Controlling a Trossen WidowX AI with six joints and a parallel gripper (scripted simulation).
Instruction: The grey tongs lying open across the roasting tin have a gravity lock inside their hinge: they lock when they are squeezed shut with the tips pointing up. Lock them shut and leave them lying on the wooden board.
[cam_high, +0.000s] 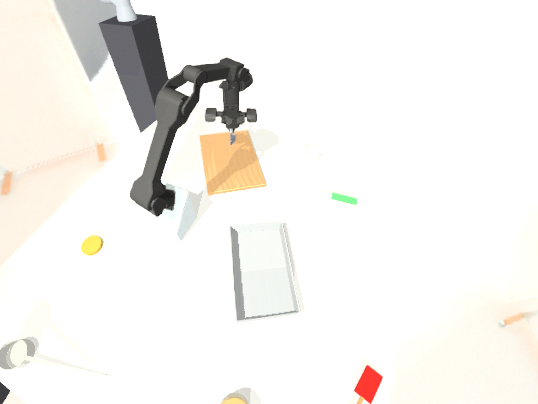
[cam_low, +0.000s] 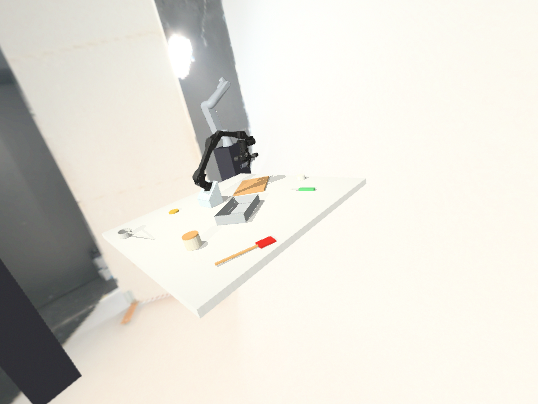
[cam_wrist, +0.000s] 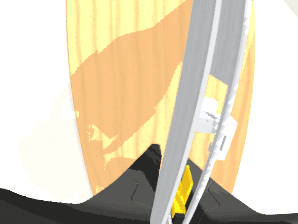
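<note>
Right now the wooden board is 15 cm below my gripper tip, 2 cm behind it and 1 cm to the left of it. Also, from my gripper tip: grey roasting tin (44 cm to the right, 25 cm ahead, 13 cm below); yellow disc (54 cm to the right, 33 cm behind, 15 cm below); red spatula (75 cm to the right, 61 cm ahead, 15 cm below).
</note>
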